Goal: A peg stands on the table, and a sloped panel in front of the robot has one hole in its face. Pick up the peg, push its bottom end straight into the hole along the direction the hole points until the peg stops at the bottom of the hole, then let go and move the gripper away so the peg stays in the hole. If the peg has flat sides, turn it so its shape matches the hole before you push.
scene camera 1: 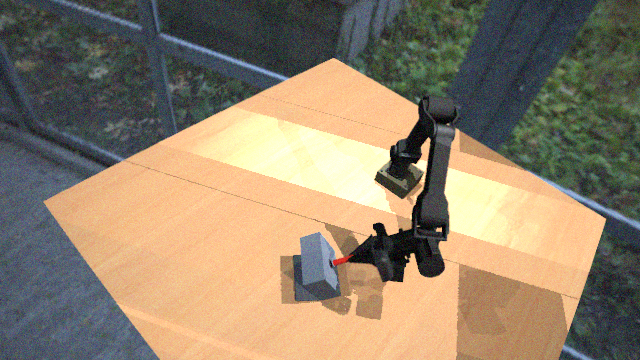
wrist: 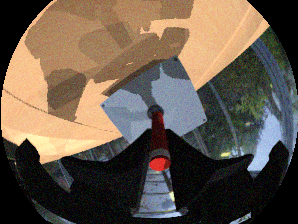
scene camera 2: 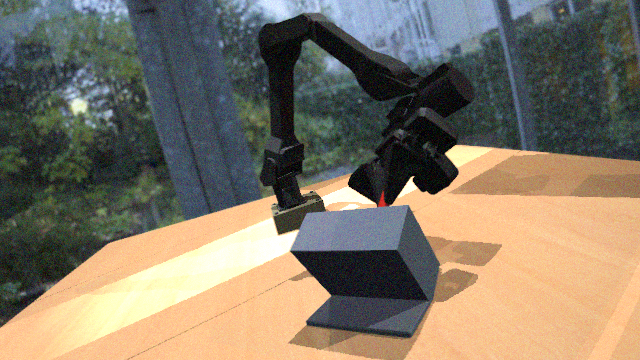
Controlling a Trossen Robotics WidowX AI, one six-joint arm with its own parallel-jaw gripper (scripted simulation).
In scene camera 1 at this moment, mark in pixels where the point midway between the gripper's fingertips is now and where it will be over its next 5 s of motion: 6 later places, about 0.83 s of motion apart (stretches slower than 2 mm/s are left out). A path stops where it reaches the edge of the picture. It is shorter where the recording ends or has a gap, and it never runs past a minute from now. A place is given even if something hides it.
The gripper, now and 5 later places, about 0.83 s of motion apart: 348,258; 344,259; 338,261; 339,261; 353,260; 367,256
